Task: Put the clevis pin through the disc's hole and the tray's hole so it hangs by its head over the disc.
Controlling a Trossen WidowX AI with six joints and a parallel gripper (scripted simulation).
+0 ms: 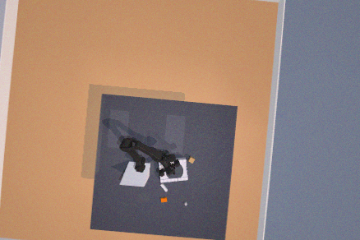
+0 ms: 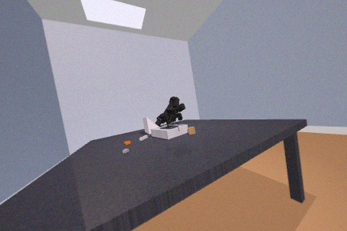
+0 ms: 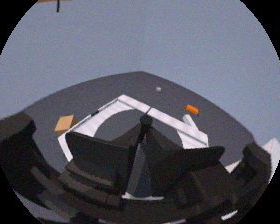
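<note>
My gripper tip is 10 mm past the rimmed tray, 10 mm to the right of it and 50 mm above it. The rest, counted from my gripper tip: clevis pin (10 mm below); grey aluminium disc (30 mm below); tan block (140 mm ahead, 120 mm to the left, 70 mm below).
</note>
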